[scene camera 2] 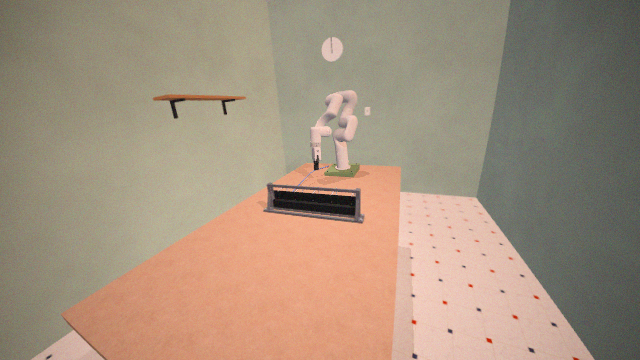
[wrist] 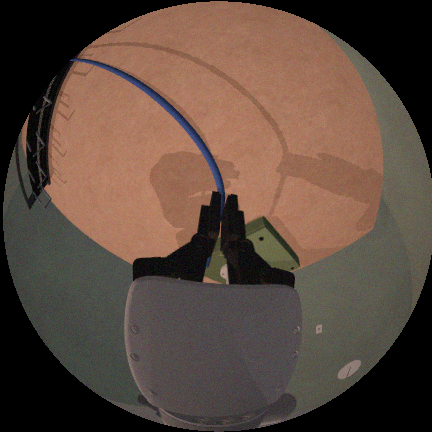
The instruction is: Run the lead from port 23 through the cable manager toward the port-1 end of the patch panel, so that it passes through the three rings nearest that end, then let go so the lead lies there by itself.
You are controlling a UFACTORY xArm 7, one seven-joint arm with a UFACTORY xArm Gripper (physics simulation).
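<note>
The blue lead [scene camera 2: 305, 178] [wrist: 172, 108] arcs from the far end of the patch panel [scene camera 2: 315, 203] [wrist: 41, 125] to my gripper [scene camera 2: 316, 169] [wrist: 220, 203]. My gripper is shut on the lead and holds it above the table, apart from the panel; a short piece of lead shows behind the fingers. The cable manager's rings [wrist: 40, 142] show as thin wire shapes along the panel's side in the wrist view. The lead does not run through the rings nearest the lower end in that view. Port numbers are too small to read.
The green base plate [scene camera 2: 342, 170] [wrist: 275, 245] of the arm stands on the table [scene camera 2: 260, 280] [wrist: 300, 75] behind the gripper. A wall shelf [scene camera 2: 200, 97] is at the left. Shadows of the arm and lead fall on the table.
</note>
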